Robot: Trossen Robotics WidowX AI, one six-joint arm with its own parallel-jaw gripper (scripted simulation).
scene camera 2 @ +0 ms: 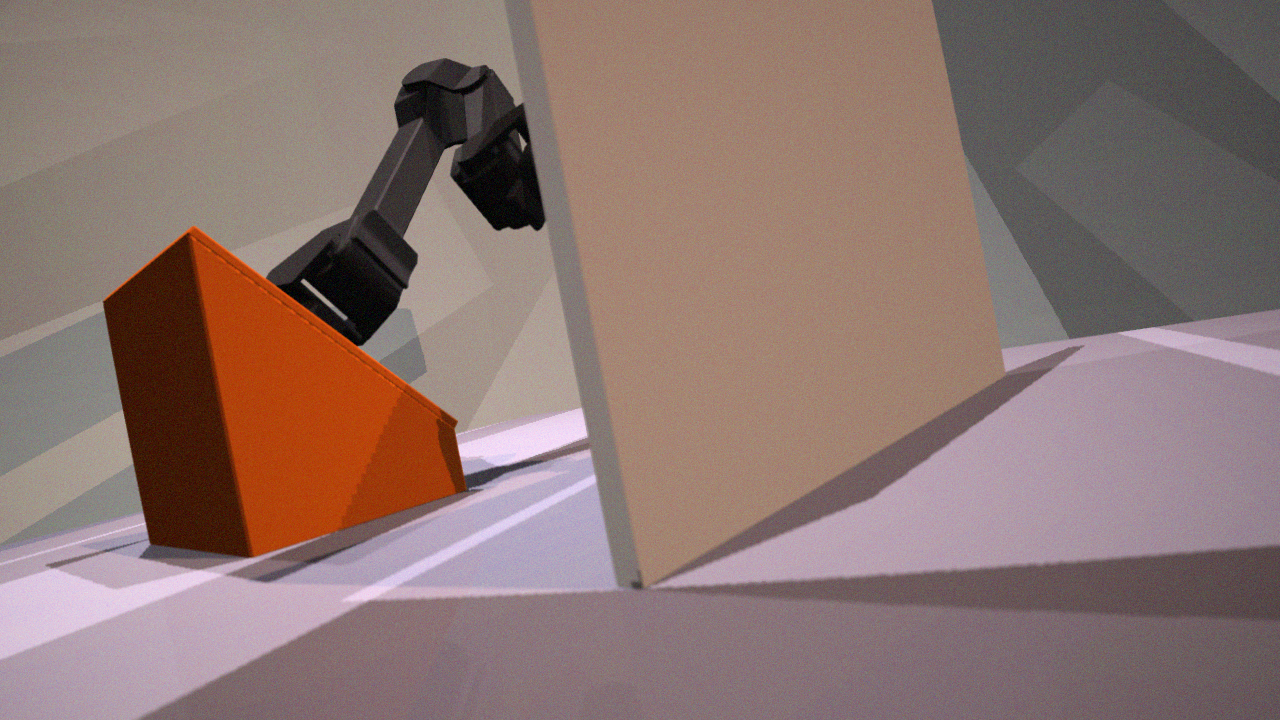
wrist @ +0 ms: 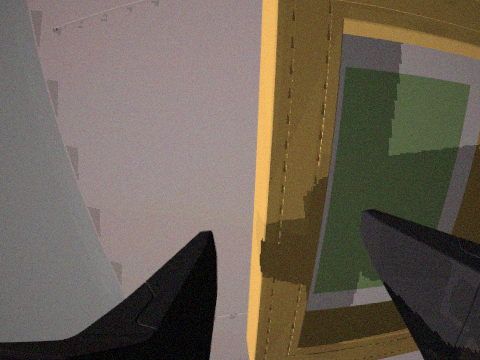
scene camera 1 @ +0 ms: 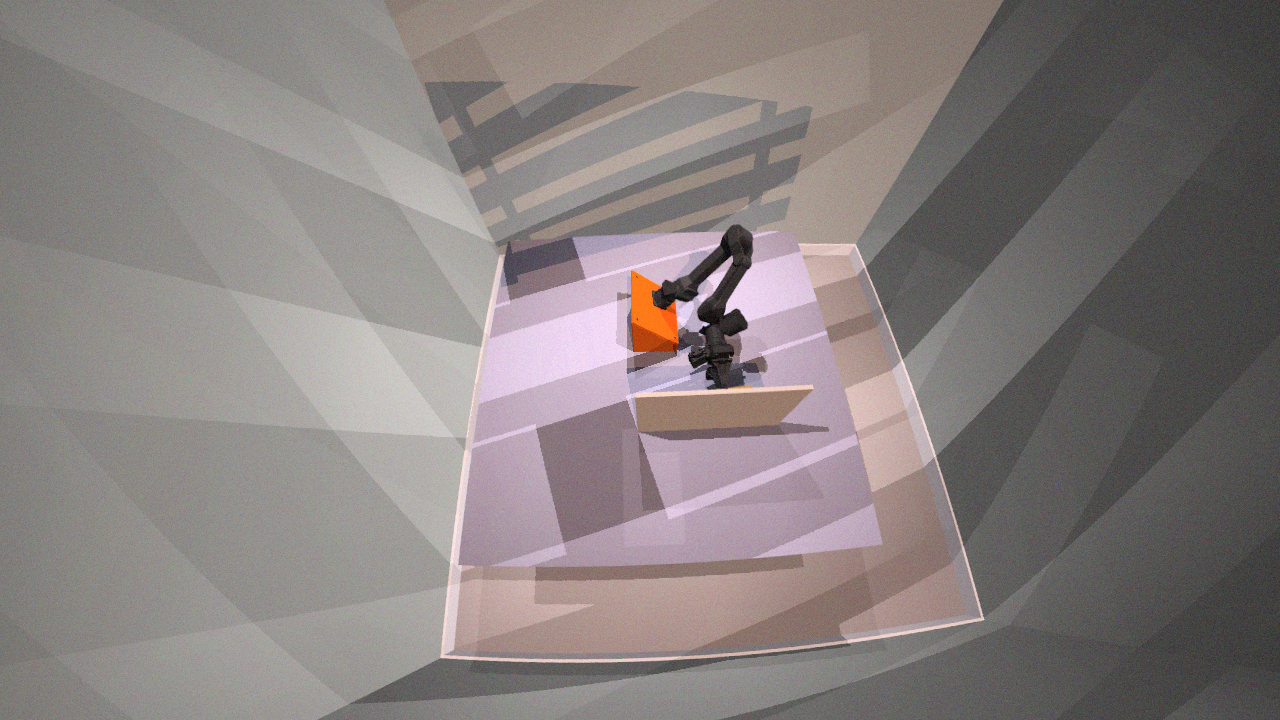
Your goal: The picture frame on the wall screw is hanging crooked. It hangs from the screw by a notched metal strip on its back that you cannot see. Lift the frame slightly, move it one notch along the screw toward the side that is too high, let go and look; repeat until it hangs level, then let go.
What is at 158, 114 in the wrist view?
A wall panel.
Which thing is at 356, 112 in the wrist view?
A picture frame.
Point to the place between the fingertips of my gripper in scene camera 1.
722, 390
